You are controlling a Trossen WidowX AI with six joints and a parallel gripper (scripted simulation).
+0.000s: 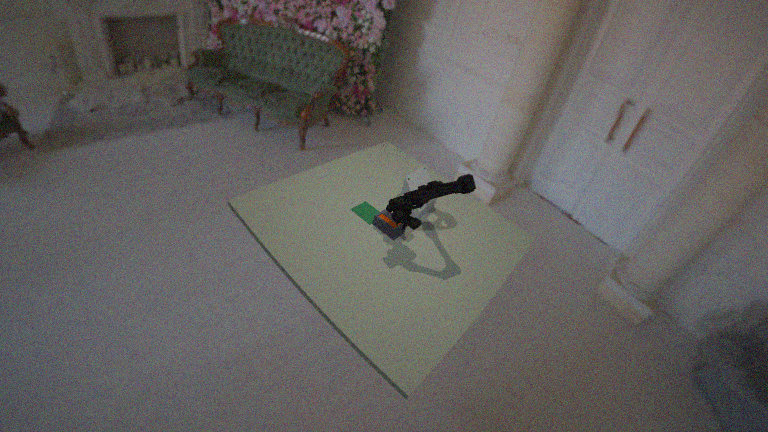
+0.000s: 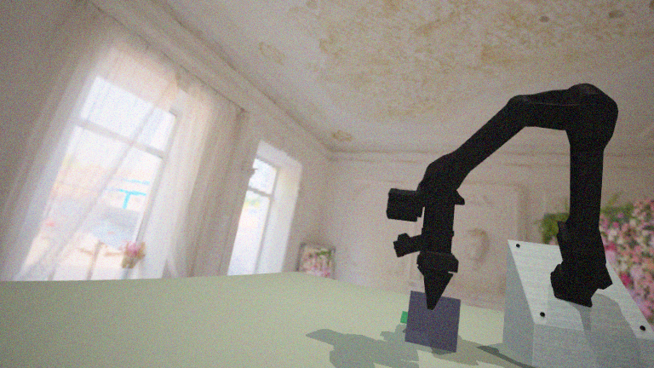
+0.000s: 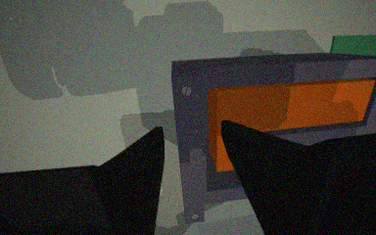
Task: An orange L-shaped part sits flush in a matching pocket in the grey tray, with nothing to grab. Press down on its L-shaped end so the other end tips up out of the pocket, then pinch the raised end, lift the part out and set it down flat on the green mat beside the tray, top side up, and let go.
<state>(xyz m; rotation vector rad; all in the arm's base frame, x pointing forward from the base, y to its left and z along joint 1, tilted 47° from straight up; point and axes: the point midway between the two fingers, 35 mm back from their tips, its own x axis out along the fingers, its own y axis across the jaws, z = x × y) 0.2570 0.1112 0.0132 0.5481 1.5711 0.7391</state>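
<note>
My gripper tip is 6 cm to the left of the orange L-shaped part and 2 cm above it. From my gripper tip the other things lie so: green mat (22 cm to the right, 8 cm below, 1 cm ahead).
</note>
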